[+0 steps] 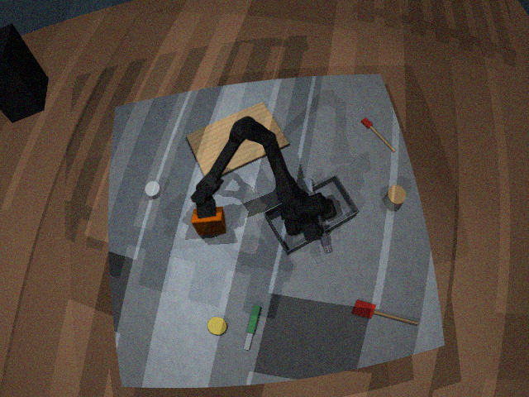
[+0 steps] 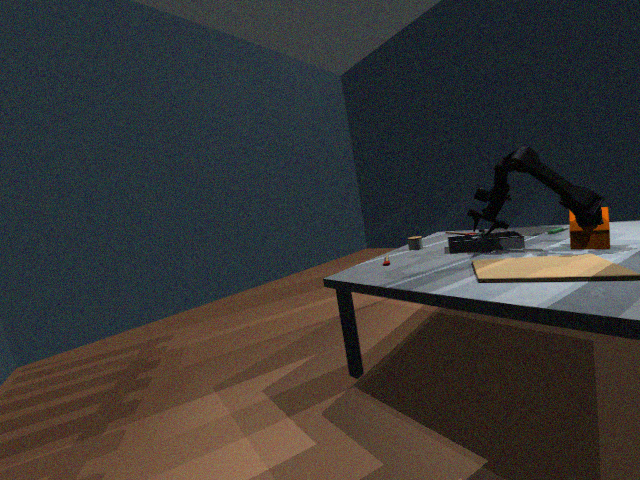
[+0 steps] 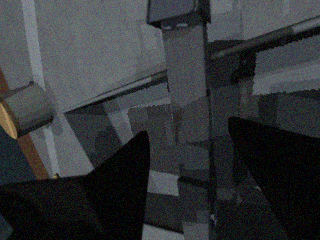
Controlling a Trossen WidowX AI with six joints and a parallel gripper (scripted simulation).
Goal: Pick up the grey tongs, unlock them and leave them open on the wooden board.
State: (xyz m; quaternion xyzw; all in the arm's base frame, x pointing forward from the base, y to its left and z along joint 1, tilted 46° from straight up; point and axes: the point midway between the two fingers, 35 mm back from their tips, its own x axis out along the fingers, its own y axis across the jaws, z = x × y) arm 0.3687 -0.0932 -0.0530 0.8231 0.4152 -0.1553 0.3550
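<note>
The roasting tin is 40 mm to the left of my gripper tip, 30 mm below it and 20 mm behind it. From my gripper tip the other things lie so: yellow disc: 450 mm behind, 290 mm to the right, 50 mm below; then white cylinder: 600 mm behind, 290 mm to the left, 40 mm below; then wooden board: 430 mm to the left, 220 mm behind, 50 mm below.
</note>
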